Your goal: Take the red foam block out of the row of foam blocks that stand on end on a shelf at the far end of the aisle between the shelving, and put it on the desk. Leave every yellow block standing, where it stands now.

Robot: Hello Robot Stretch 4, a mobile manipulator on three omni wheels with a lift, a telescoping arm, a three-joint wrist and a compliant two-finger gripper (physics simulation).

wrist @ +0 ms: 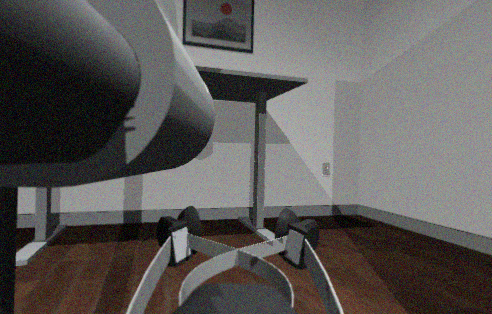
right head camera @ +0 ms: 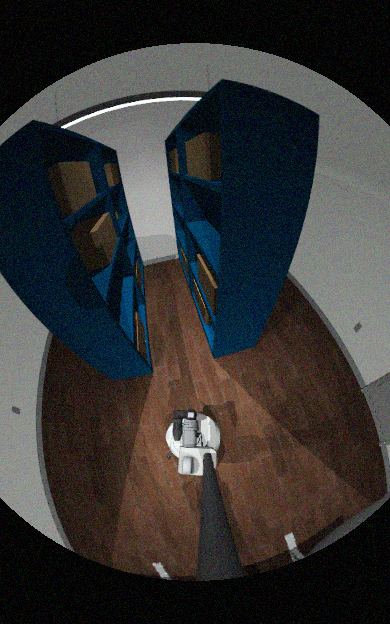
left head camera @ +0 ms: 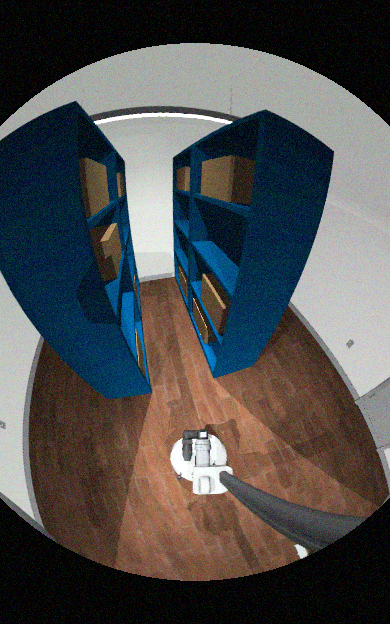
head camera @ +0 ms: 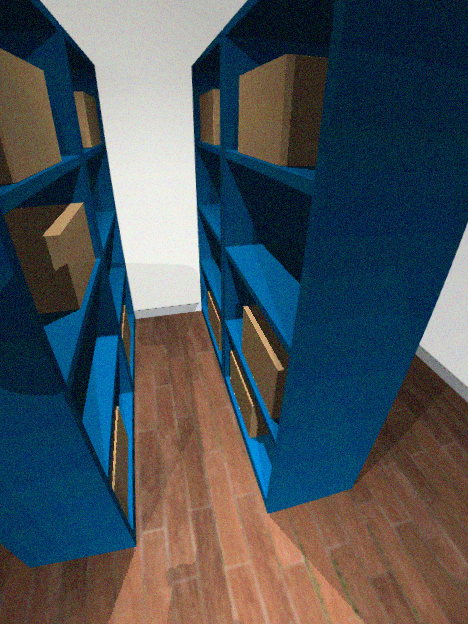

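My gripper is open in the wrist view, its two fingertips wide apart with no thing between them. It is far from the shelving. The desk stands beyond it in the wrist view, against the wall, with its underside and legs showing. The red foam block does not show. A tiny yellow patch shows inside the far bay of the left shelving in the right head camera view; it is too small to tell whether it is a yellow block. The near panels hide most of the far shelves.
Left shelving and right shelving, both blue, flank the wood-floored aisle, which ends at a white wall. Brown boxes stand on several shelves. My base is before the aisle mouth.
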